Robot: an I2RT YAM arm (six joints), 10 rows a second.
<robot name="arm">
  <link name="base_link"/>
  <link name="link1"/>
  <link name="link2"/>
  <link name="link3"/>
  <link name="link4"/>
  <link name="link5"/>
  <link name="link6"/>
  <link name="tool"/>
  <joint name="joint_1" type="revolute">
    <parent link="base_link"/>
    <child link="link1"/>
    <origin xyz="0 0 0.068" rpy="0 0 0"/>
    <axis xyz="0 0 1"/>
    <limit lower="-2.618" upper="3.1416"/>
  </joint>
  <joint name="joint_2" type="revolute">
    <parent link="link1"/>
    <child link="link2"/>
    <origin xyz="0.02 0.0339 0.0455" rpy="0 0 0"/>
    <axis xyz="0 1 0"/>
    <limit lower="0" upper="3.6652"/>
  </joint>
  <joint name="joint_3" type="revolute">
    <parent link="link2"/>
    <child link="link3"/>
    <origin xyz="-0.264 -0.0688 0" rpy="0 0 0"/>
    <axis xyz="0 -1 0"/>
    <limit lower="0" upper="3.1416"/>
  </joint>
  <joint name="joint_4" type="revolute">
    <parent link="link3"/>
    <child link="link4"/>
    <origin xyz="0.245 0.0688 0.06" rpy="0 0 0"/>
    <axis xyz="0 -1 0"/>
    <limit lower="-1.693" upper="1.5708"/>
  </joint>
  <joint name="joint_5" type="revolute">
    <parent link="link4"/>
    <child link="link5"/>
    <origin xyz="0.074 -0.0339 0.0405" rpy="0 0 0"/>
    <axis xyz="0 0 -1"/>
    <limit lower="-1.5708" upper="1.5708"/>
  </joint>
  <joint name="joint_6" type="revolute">
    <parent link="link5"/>
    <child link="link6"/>
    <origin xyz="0.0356 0 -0.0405" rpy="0 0 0"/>
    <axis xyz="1 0 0"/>
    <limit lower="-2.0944" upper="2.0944"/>
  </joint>
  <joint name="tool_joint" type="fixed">
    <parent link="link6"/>
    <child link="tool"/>
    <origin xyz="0 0 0" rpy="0 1.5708 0"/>
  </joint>
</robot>
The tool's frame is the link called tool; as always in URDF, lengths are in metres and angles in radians.
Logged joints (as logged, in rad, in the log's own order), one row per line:
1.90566, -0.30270, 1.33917, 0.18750, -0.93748, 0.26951
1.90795, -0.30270, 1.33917, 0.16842, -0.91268, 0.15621
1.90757, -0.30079, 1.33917, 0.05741, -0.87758, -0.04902
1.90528, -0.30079, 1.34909, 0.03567, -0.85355, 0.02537
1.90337, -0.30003, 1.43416, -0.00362, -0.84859, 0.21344
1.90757, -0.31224, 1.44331, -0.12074, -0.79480, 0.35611
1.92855, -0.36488, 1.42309, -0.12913, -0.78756, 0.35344
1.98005, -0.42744, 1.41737, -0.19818, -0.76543, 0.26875
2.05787, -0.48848, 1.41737, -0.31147, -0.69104, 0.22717
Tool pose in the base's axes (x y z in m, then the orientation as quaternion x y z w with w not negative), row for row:
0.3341, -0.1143, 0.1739, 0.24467, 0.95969, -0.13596, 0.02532
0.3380, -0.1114, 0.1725, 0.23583, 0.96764, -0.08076, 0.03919
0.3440, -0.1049, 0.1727, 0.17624, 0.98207, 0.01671, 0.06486
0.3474, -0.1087, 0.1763, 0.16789, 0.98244, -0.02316, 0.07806
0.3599, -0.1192, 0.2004, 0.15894, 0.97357, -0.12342, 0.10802
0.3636, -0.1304, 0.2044, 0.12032, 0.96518, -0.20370, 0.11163
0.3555, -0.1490, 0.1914, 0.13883, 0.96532, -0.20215, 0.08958
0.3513, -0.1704, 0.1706, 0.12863, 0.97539, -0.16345, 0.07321
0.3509, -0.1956, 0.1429, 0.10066, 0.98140, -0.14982, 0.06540
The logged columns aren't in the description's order. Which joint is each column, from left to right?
Columns, left to right: joint_2, joint_1, joint_3, joint_6, joint_4, joint_5.
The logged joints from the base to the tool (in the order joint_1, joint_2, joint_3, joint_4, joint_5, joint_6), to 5 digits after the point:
-0.30270, 1.90566, 1.33917, -0.93748, 0.26951, 0.18750
-0.30270, 1.90795, 1.33917, -0.91268, 0.15621, 0.16842
-0.30079, 1.90757, 1.33917, -0.87758, -0.04902, 0.05741
-0.30079, 1.90528, 1.34909, -0.85355, 0.02537, 0.03567
-0.30003, 1.90337, 1.43416, -0.84859, 0.21344, -0.00362
-0.31224, 1.90757, 1.44331, -0.79480, 0.35611, -0.12074
-0.36488, 1.92855, 1.42309, -0.78756, 0.35344, -0.12913
-0.42744, 1.98005, 1.41737, -0.76543, 0.26875, -0.19818
-0.48848, 2.05787, 1.41737, -0.69104, 0.22717, -0.31147

